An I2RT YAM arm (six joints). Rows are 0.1 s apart.
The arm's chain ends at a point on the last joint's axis. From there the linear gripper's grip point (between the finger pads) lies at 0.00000 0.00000 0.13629 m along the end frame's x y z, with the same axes.
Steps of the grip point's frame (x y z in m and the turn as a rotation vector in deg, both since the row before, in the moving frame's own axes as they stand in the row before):
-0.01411, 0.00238, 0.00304, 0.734, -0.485, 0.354
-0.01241, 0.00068, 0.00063, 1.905, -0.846, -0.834
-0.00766, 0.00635, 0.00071, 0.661, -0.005, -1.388
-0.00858, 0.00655, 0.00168, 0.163, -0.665, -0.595
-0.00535, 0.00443, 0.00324, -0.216, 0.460, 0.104
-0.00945, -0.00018, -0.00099, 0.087, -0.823, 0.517
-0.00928, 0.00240, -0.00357, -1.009, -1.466, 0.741
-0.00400, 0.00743, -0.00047, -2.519, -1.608, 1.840
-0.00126, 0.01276, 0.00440, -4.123, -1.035, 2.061
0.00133, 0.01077, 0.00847, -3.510, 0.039, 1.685
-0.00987, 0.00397, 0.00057, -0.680, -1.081, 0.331
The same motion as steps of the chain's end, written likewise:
-0.01296, 0.00413, 0.00306, 0.734, -0.485, 0.354
-0.01037, 0.00520, 0.00072, 1.905, -0.846, -0.834
-0.00763, 0.00792, 0.00072, 0.661, -0.005, -1.388
-0.00700, 0.00693, 0.00169, 0.163, -0.665, -0.595
-0.00644, 0.00392, 0.00325, -0.216, 0.460, 0.104
-0.00749, 0.00004, -0.00098, 0.087, -0.823, 0.517
-0.00578, 0.00002, -0.00350, -1.009, -1.466, 0.741
-0.00008, 0.00150, -0.00028, -2.519, -1.608, 1.840
0.00138, 0.00301, 0.00477, -4.123, -1.035, 2.061
0.00136, 0.00243, 0.00873, -3.510, 0.039, 1.685
-0.00729, 0.00236, 0.00060, -0.680, -1.081, 0.331

